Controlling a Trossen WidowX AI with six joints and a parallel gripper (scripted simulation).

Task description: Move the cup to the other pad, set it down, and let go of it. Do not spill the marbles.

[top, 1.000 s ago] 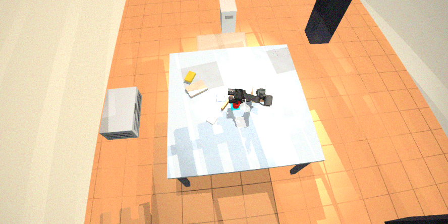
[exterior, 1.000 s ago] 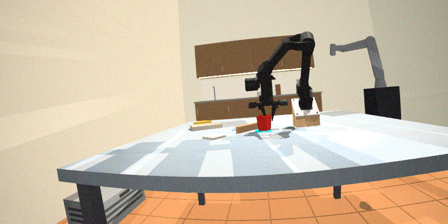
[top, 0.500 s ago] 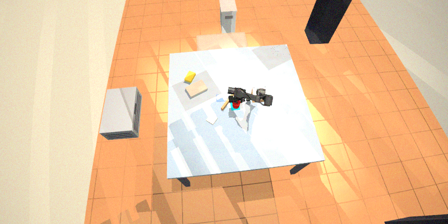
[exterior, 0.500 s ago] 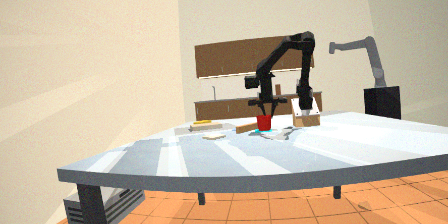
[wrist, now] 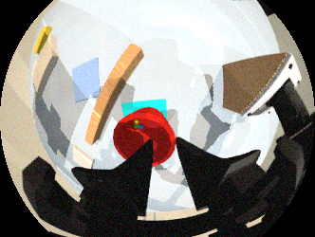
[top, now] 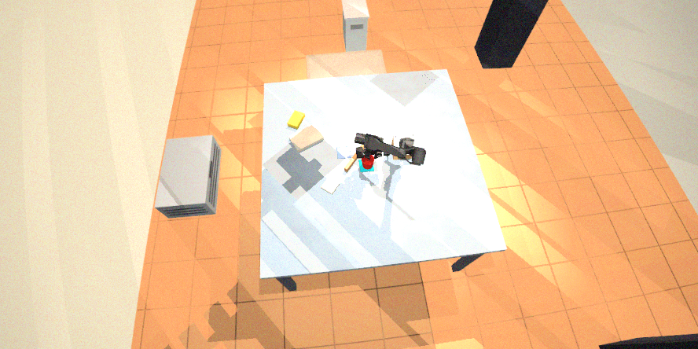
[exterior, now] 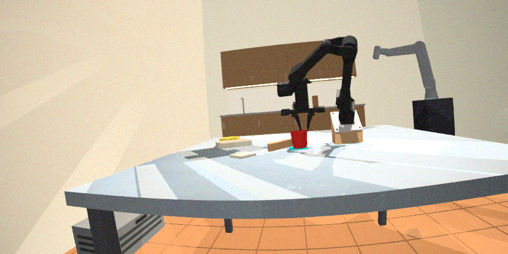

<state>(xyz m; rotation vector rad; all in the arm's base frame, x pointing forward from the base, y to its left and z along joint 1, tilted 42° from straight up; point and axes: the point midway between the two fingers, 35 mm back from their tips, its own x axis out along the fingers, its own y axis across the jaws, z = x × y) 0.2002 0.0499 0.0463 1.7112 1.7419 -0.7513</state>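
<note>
Now: the red cup 2 cm ahead of my gripper tip and 3 cm below it. Round my gripper tip: wooden stick 9 cm ahead, 5 cm to the right, 7 cm below; cyan pad 3 cm ahead, 8 cm below; small tan piece 25 cm ahead, 12 cm to the left, 7 cm below.
</note>
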